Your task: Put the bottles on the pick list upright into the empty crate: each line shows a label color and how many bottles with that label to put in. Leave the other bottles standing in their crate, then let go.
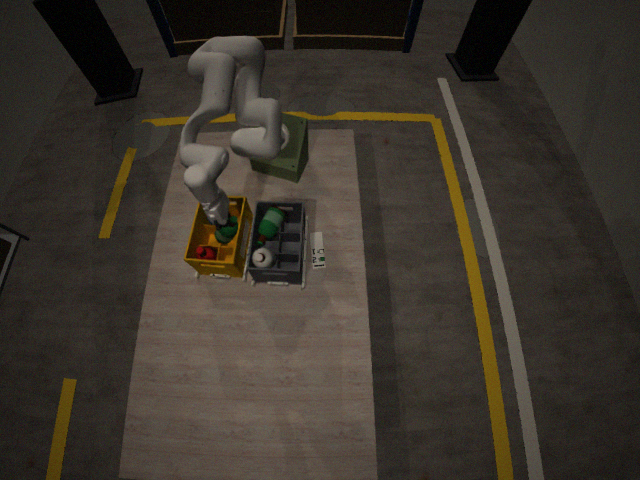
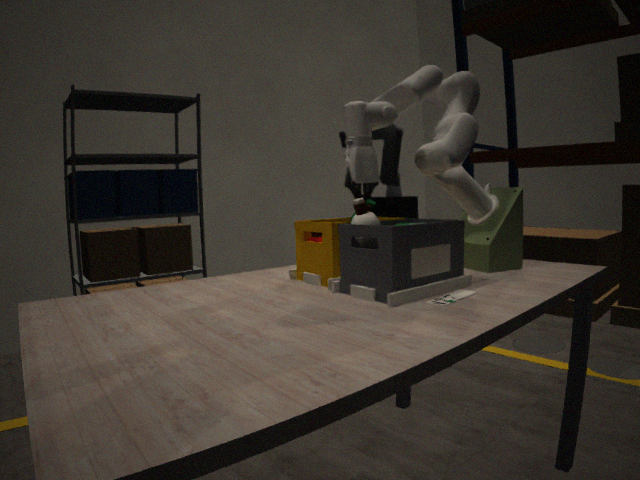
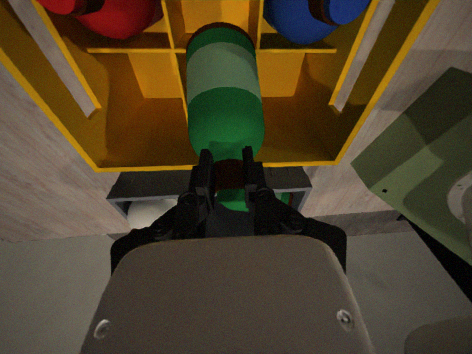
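Seen in the pictures: gripper, between the fingertips: [image 1: 226,221] [image 3: 228,161]; arm's base, origin of its link: [image 2: 483,210].
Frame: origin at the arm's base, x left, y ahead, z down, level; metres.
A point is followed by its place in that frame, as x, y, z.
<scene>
My gripper [image 1: 222,223] @[-0.215, 0.396, -0.021] [image 2: 363,195] @[-0.215, 0.396, -0.021] [image 3: 228,161] @[-0.215, 0.396, -0.021] is shut on the neck of a green bottle [image 1: 225,235] @[-0.232, 0.428, 0.023] [image 3: 225,115] @[-0.245, 0.390, -0.003], which stands in the yellow crate [image 1: 211,268] @[-0.310, 0.522, 0.093] [image 2: 316,258] @[-0.281, 0.529, 0.113] [image 3: 145,168] @[-0.198, 0.492, 0.012]. A red bottle [image 1: 205,252] @[-0.317, 0.473, 0.047] [image 3: 120,17] @[-0.310, 0.458, 0.066] and a blue bottle [image 3: 295,22] @[-0.276, 0.318, 0.066] are in the same crate. The grey crate [image 1: 276,276] @[-0.067, 0.591, 0.090] [image 2: 365,263] @[-0.066, 0.591, 0.102] [image 3: 150,183] @[-0.152, 0.522, 0.034] holds an upright white bottle [image 1: 262,258] @[-0.093, 0.566, -0.046] [image 2: 365,219] @[-0.082, 0.566, 0.000] [image 3: 149,212] @[-0.131, 0.526, 0.001] and a green bottle [image 1: 271,222] @[-0.057, 0.402, 0.022] that lies tilted across its back part. The pick list [image 1: 318,253] @[0.107, 0.489, 0.185] [image 2: 449,297] @[0.100, 0.485, 0.185] shows a green mark; its figures are hard to read.
The two crates stand side by side on the wooden table [image 1: 248,361] @[-0.217, 0.872, 0.187] [image 2: 232,351] @[-0.022, 1.012, 0.187], within low light-coloured edge strips. A green sloped block [image 1: 281,165] @[0.005, 0.090, 0.092] [image 2: 493,248] @[0.076, 0.116, 0.111] [image 3: 420,155] @[-0.028, 0.075, 0.095] stands behind the crates. A shelf unit [image 2: 199,155] stands beyond the table.
</scene>
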